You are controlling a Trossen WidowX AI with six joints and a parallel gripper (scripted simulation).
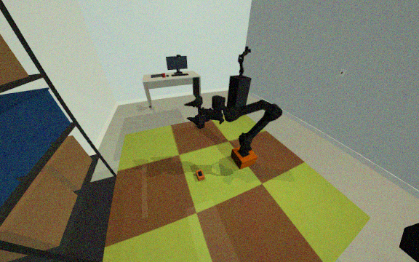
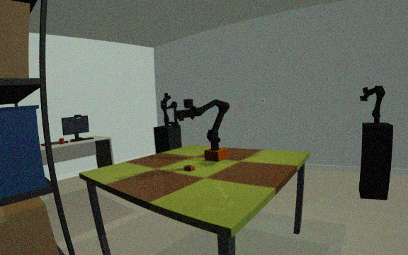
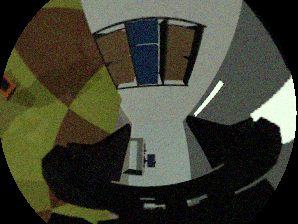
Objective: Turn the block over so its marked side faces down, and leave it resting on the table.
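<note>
Now: gripper tip 10 mm short of the orange block, 200 mm to the right of it and 350 mm above it.
</note>
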